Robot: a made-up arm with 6 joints.
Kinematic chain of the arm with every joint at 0, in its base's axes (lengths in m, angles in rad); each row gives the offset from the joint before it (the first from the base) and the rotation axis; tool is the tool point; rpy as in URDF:
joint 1: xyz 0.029 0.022 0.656 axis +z
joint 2: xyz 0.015 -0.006 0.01 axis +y
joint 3: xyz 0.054 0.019 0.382 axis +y
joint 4: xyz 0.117 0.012 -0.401 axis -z
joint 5: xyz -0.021 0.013 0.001 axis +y
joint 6: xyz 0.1 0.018 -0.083 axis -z
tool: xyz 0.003 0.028 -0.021 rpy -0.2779 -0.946 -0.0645
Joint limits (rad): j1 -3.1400..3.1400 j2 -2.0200..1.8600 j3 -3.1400..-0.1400 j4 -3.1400..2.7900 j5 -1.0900..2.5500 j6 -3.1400..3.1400
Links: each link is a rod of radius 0.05 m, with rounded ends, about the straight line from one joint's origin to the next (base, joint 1, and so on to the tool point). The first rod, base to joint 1, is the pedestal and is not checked.
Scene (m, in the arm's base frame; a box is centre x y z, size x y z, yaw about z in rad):
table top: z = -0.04
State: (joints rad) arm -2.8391 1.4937 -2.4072 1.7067 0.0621 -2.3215
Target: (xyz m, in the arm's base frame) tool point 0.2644 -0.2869 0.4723
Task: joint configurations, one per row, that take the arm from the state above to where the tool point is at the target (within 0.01 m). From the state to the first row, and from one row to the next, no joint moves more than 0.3 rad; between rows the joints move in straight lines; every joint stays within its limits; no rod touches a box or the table.
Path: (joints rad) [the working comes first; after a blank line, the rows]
Joints at the target: -0.7931 0.6876 -0.7567 2.3826 -0.4426 -2.4837
Straight joint move there: clear.

1: -2.5468 1.3785 -2.1714 1.8033 -0.0100 -2.3447
2: -2.2545 1.2634 -1.9356 1.8998 -0.0821 -2.3678
3: -1.9622 1.1482 -1.6998 1.9964 -0.1542 -2.3910
4: -1.6699 1.0330 -1.4640 2.0929 -0.2263 -2.4142
5: -1.3777 0.9179 -1.2283 2.1895 -0.2984 -2.4373
6: -1.0854 0.8027 -0.9925 2.2860 -0.3705 -2.4605
7: -0.7931 0.6876 -0.7567 2.3826 -0.4426 -2.4837

